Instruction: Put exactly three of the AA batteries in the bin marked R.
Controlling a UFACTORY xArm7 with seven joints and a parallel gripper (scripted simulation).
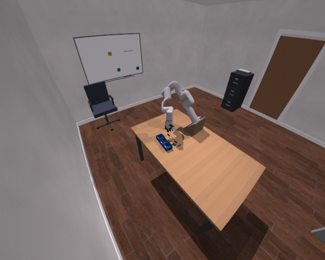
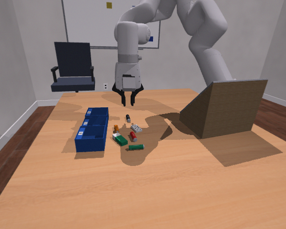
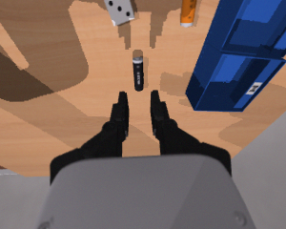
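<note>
The black AA battery lies 80 mm below my hand. Also, from my hand: bin 130 mm ahead, 90 mm to the left, 70 mm below; then white domino 30 mm behind, 90 mm to the left, 80 mm below; then orange battery 50 mm ahead, 90 mm to the left, 80 mm below.
</note>
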